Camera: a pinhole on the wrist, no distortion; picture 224 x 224 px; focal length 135.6 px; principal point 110.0 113.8 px. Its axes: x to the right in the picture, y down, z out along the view. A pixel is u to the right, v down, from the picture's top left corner.
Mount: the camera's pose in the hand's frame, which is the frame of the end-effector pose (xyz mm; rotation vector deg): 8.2 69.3 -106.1 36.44 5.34 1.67
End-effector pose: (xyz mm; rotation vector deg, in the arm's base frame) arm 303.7 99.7 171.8 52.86 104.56 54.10
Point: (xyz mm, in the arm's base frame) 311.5 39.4 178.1
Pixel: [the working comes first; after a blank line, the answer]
In the camera's frame: -77.6 -13.9 123.7

25 99
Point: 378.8 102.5 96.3
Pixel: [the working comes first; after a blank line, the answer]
In the camera's frame: -28.4 24.8 229.9

93 128
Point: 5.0 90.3 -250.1
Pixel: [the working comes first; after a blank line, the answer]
In the camera's frame: 210.0 -419.8 303.7

outside the picture
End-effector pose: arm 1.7 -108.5 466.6 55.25 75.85 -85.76
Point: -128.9 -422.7 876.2
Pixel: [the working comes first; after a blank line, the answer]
In the camera's frame: -370.2 32.0 525.8

15 122
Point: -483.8 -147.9 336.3
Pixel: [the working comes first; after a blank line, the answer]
In the camera's frame: 227.3 -320.5 417.5

184 10
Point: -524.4 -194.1 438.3
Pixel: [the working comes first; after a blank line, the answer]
In the camera's frame: 140.7 -340.3 496.9

148 21
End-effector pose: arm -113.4 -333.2 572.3 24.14 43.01 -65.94
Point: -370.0 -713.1 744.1
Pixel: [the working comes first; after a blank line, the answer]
In the camera's frame: 9.2 -136.7 592.1

112 82
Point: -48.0 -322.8 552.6
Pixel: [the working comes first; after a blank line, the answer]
In the camera's frame: 4.2 60.4 88.3

116 207
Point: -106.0 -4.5 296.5
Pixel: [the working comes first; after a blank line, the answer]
In the camera's frame: 2.6 -112.6 -286.3

behind the camera
